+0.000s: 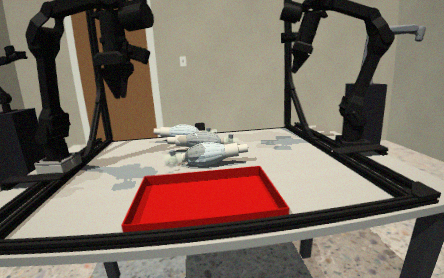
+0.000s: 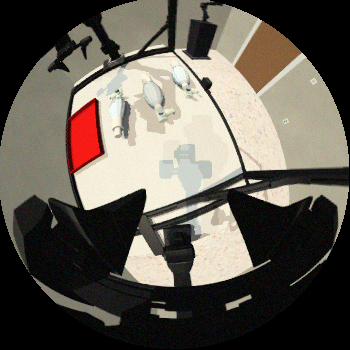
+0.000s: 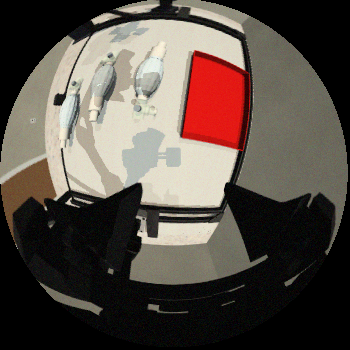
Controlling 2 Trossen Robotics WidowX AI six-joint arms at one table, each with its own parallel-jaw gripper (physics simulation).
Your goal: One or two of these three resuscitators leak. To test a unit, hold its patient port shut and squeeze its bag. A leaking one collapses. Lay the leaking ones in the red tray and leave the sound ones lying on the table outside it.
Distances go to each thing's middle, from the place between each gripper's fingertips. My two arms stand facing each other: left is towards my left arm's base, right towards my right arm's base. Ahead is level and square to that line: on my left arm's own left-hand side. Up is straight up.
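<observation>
Red tray [image 1: 188, 199]: 22 cm below my right hand, 19 cm to the left of it, 13 cm ahead of it.
My left hand now: 26 cm above the red tray, 33 cm short of it, 35 cm to the left of it.
</observation>
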